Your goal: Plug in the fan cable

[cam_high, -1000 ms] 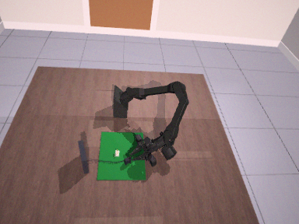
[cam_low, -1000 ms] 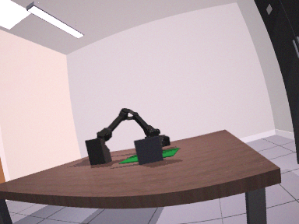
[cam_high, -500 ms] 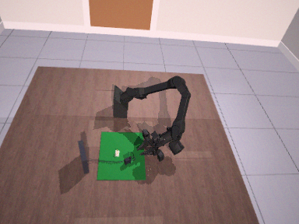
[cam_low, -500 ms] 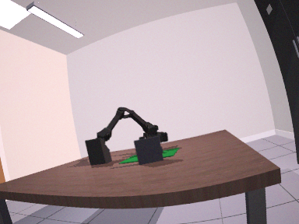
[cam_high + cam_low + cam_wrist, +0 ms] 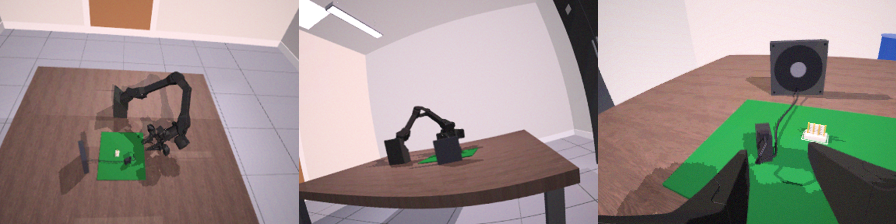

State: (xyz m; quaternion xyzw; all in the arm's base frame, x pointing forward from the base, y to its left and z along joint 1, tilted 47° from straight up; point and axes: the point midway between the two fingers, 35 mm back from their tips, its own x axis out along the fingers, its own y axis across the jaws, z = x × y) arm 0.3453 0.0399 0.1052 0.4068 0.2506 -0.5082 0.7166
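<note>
Now: gripper tip 3 cm short of the dark fan plug, 9 cm to the left of it and 7 cm above it. Also, from my gripper tip: green board: 3 cm behind, 11 cm to the right, 10 cm below; then white four-pin fan header: 3 cm behind, 14 cm to the right, 9 cm below; then dark fan: 1 cm ahead, 30 cm to the right, 3 cm below.
</note>
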